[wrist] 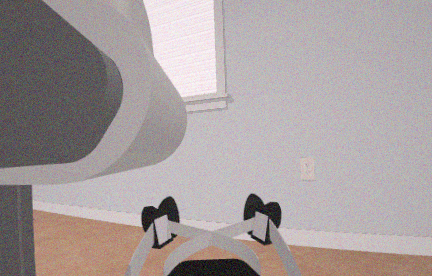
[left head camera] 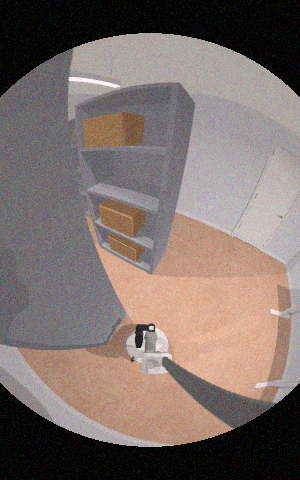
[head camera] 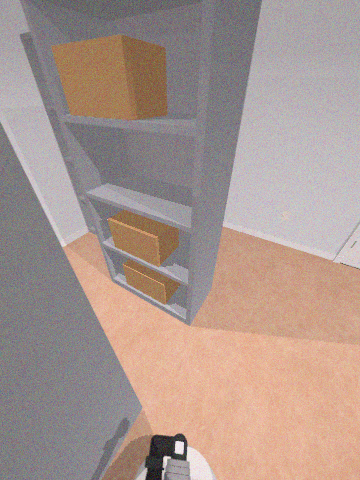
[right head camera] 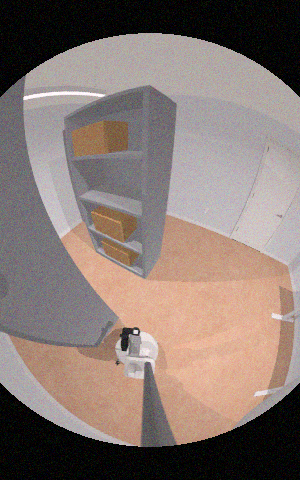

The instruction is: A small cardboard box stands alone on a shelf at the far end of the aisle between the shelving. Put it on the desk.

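Places are measured from the robot's base along level axes (x ahead, y left, z up), in metres.
Pixels of known places: gripper, fingertip midpoint: [wrist: 211, 211] [left head camera: 137, 362] [right head camera: 122, 366].
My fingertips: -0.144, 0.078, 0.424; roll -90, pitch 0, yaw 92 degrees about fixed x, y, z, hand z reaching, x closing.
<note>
For each thing: its top centre in the pictures, then the offset to it from my fingertips, as dx, dy, dz. "spot": a spot on its surface instead.
- large brown box, middle of its top: [head camera: 108, 46] [left head camera: 112, 115] [right head camera: 97, 124] +1.444, +0.376, +1.266
- second box, middle of its top: [head camera: 143, 218] [left head camera: 121, 204] [right head camera: 112, 210] +1.411, +0.306, +0.352
- third box, middle of its top: [head camera: 152, 263] [left head camera: 126, 235] [right head camera: 119, 240] +1.396, +0.273, -0.106
- window, surface spot: [wrist: 187, 45] spot: -1.410, -0.170, +0.735
My gripper [wrist: 211, 211] is open in the wrist view, with its two black fingertips apart and a wall and floor behind them. A grey shelf unit [head camera: 232, 130] [left head camera: 176, 150] [right head camera: 161, 150] stands ahead, a little left. A large brown box [head camera: 95, 77] [left head camera: 104, 131] [right head camera: 89, 140] sits on its upper shelf. A second box [head camera: 135, 237] [left head camera: 117, 218] [right head camera: 107, 225] and a third box [head camera: 145, 281] [left head camera: 122, 247] [right head camera: 115, 253] sit on its lower shelves. I cannot identify the task's small box among them. Of the desk, white feet [left head camera: 281, 313] [right head camera: 283, 317] show at the right edge.
A tall grey shelving panel [head camera: 45, 320] [left head camera: 35, 225] [right head camera: 30, 280] stands close on my left, its lower corner near the base. A gap of floor lies between it and the shelf unit. A white door [left head camera: 270, 195] [right head camera: 265, 195] is at the right. The wrist view shows a window [wrist: 187, 45].
</note>
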